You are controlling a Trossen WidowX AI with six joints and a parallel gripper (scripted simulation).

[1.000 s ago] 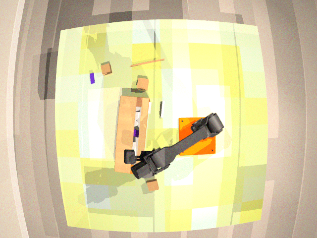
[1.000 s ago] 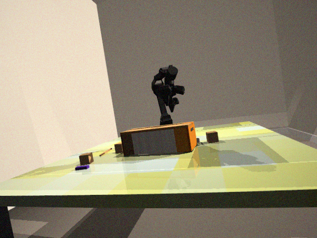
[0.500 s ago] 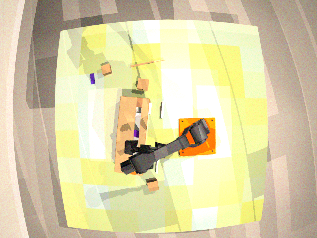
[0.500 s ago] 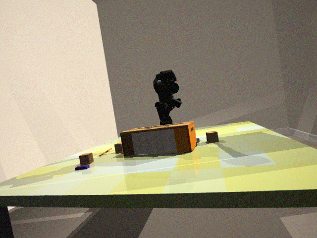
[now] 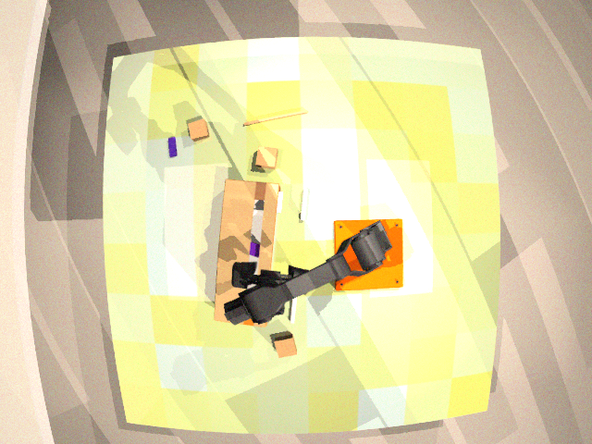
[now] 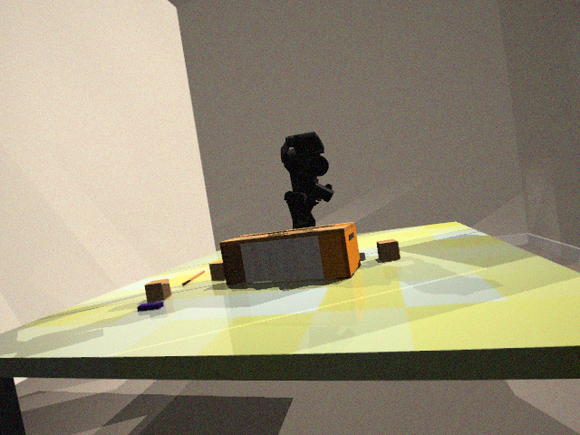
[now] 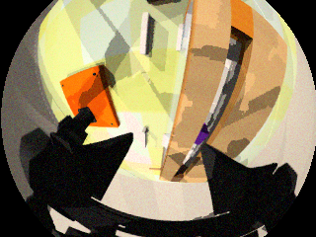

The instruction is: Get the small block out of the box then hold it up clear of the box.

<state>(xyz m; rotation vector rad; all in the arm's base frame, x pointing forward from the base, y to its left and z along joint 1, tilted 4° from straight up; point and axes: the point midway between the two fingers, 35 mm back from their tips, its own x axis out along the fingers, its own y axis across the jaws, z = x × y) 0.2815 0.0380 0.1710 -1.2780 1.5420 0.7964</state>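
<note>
Now: gripper tip 30 mm short of the box, 30 mm to the left of it and 80 mm above it. Round my gripper tip: thin stick 60 mm behind, 420 mm to the right, 140 mm below; purple block 40 mm ahead, 40 mm to the right, 60 mm below.
</note>
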